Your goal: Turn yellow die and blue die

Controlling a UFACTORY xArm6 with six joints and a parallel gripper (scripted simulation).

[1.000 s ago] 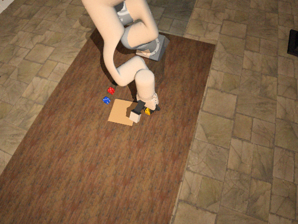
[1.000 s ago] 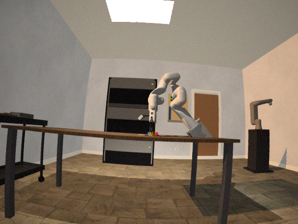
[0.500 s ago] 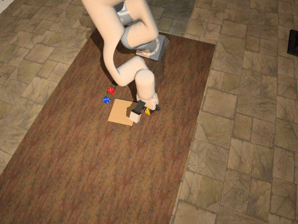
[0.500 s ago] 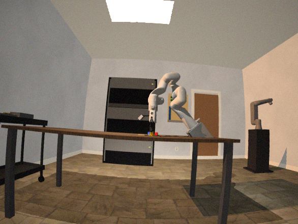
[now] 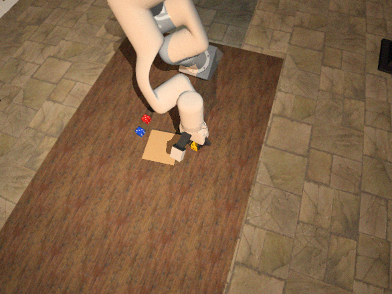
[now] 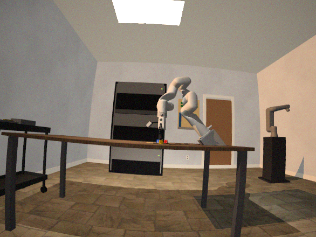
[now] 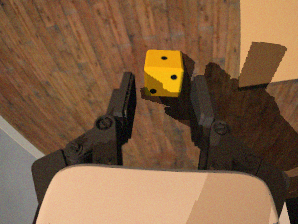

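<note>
Now: hand 40 mm above the yellow die. Also, from my hand: red die (260 mm to the right, 40 mm below, 30 mm behind); tan mat (130 mm to the right, 60 mm ahead, 50 mm below); blue die (250 mm to the right, 40 mm below, 40 mm ahead).
</note>
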